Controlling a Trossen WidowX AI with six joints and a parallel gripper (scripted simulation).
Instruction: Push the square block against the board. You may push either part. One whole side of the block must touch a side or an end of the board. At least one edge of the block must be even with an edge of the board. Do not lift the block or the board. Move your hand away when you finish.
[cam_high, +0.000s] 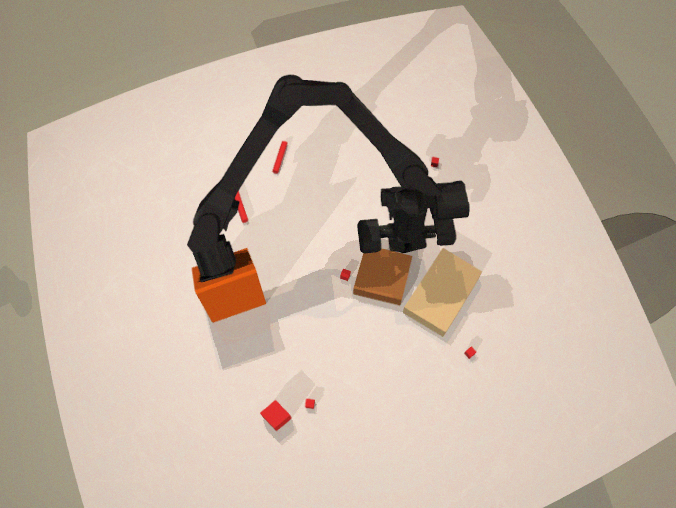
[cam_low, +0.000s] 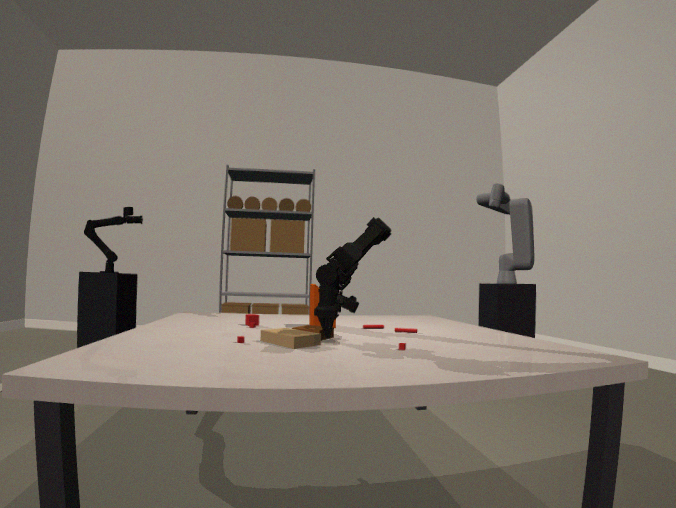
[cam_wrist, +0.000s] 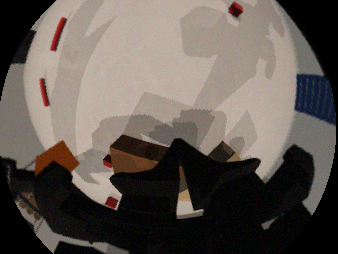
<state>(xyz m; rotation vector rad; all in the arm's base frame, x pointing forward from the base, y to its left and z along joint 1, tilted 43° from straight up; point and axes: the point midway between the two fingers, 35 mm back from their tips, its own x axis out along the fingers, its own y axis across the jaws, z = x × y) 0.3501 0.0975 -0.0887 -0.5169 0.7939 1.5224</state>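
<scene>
My gripper tip is 6 cm past the square brown block, 4 cm to the left of it and 1 cm below it. Round my gripper tip: red square 32 cm behind, 28 cm to the right, 1 cm above; then pale tan board 5 cm ahead, 11 cm to the right, 1 cm above.
</scene>
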